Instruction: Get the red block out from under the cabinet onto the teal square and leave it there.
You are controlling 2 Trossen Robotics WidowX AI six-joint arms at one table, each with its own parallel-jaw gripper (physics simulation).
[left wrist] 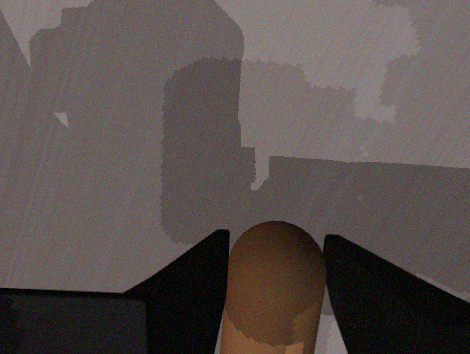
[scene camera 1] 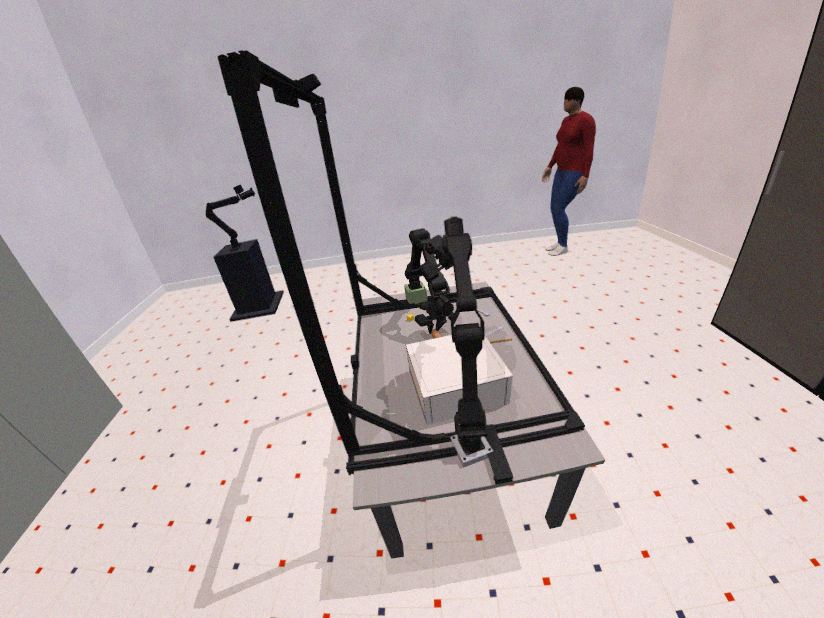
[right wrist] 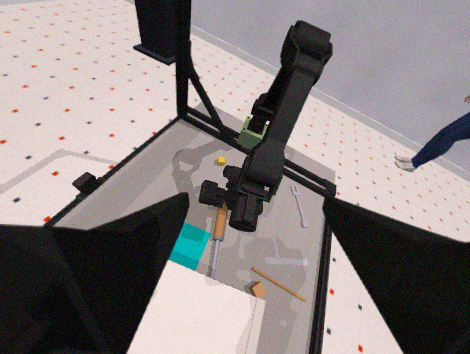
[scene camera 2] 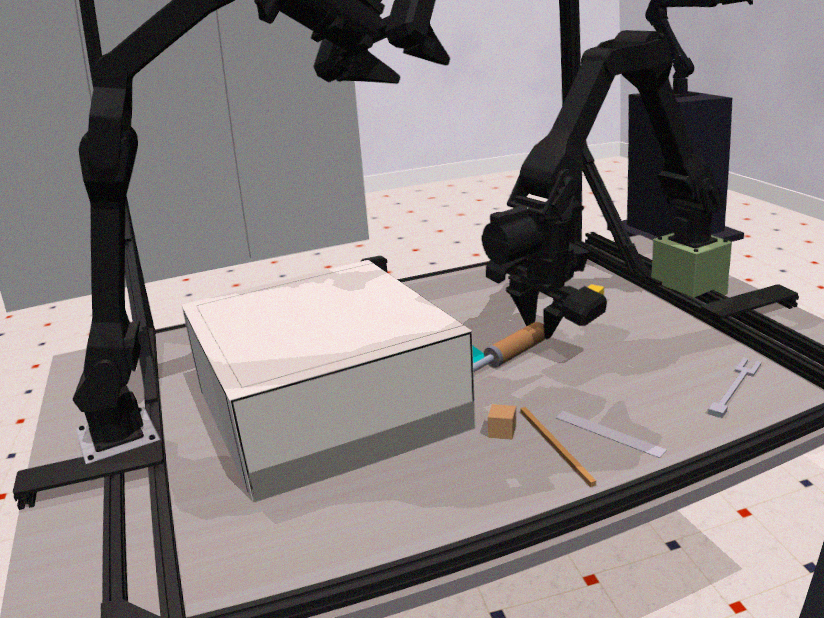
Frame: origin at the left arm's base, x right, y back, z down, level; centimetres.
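Where they show: left gripper, fingertip midpoint: (left wrist: 276,245) (scene camera 1: 433,332) (right wrist: 222,206) (scene camera 2: 539,333); right gripper, fingertip midpoint: (scene camera 1: 438,266) (right wrist: 255,200) (scene camera 2: 422,71); left arm's base, origin of the base link: (scene camera 1: 415,286) (right wrist: 255,127) (scene camera 2: 692,240); right arm's base, origin of the base link: (scene camera 1: 471,443) (scene camera 2: 116,433).
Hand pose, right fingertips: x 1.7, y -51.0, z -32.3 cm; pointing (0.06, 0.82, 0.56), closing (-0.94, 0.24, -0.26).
Things, the pixels of their top centre, and the offset from my right fingertips. "*": a spot on its surface instead.
- pale box-shaped cabinet, middle of its top: (scene camera 2: 311,316) (scene camera 1: 455,359) dx +1.8, dy -17.6, dz +28.6 cm
- teal square, surface spot: (scene camera 2: 477,354) * dx +2.2, dy +7.4, dz +42.1 cm
- orange-brown tool handle, surface spot: (left wrist: 275,290) * dx -0.6, dy +16.8, dz +38.5 cm
- tool's grey shaft, surface spot: (scene camera 2: 484,361) * dx -3.2, dy +5.1, dz +40.2 cm
- tan cube, middle of its top: (scene camera 2: 502,411) (right wrist: 259,290) dx -16.9, dy -1.7, dz +39.1 cm
- thin orange stick, middle of its top: (scene camera 2: 555,441) (right wrist: 279,284) dx -23.3, dy +1.5, dz +41.4 cm
- grey strip, middle of its top: (scene camera 2: 609,433) (right wrist: 287,261) dx -25.3, dy +8.4, dz +42.0 cm
- forked tool, middle of its top: (scene camera 2: 735,382) (right wrist: 299,204) dx -28.2, dy +29.8, dz +41.3 cm
- yellow cube, middle of its top: (scene camera 2: 594,288) (right wrist: 221,159) (scene camera 1: 410,315) dx +6.1, dy +34.7, dz +39.6 cm
The red block does not show in any view. The pale box-shaped cabinet (scene camera 1: 459,365) (scene camera 2: 352,399) (right wrist: 200,310) stands on the table and hides what is under it. The teal square (scene camera 2: 477,354) (right wrist: 190,245) lies beside its edge, partly hidden by it in scene camera 2. My left gripper (scene camera 2: 539,327) (left wrist: 276,245) is shut on the end of an orange-brown tool handle (scene camera 2: 515,344) (left wrist: 275,290) (right wrist: 220,225). The tool's grey shaft (scene camera 2: 484,361) (right wrist: 215,260) runs toward the cabinet; its far end is hidden. My right gripper (scene camera 2: 423,70) is open and empty, high above the table.
A tan cube (scene camera 2: 501,421) (right wrist: 258,289), a thin orange stick (scene camera 2: 557,445) (right wrist: 279,285), a grey strip (scene camera 2: 609,433) (right wrist: 286,261) and a forked tool (scene camera 2: 732,389) (right wrist: 300,209) lie near the cabinet's open-table side. A yellow cube (scene camera 1: 410,317) (right wrist: 221,161) lies beyond the handle.
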